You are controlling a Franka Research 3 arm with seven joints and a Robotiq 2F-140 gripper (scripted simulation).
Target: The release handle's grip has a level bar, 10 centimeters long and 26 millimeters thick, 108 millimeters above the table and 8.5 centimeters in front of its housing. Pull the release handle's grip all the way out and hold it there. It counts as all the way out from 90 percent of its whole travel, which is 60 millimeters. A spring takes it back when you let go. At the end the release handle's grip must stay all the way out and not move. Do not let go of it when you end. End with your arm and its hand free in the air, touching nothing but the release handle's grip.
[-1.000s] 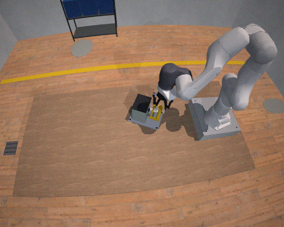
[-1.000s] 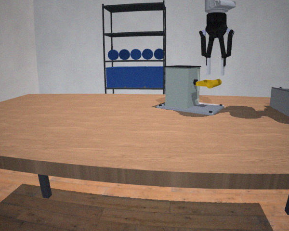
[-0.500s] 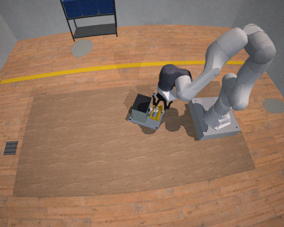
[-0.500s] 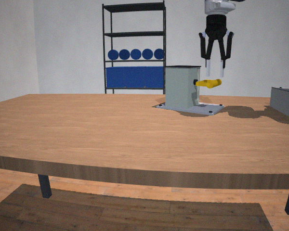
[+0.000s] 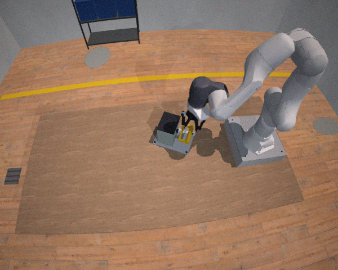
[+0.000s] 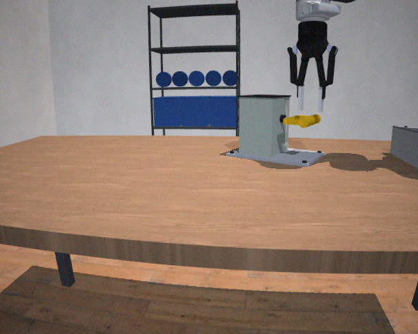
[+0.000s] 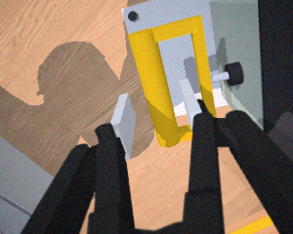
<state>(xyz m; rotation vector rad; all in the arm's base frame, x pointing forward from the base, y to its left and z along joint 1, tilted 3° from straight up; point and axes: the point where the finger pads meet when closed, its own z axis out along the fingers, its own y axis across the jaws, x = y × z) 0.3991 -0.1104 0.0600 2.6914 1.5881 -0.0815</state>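
The grey baseplate lies 8 cm ahead of my hand, 5 cm to the right of it and 16 cm below it.
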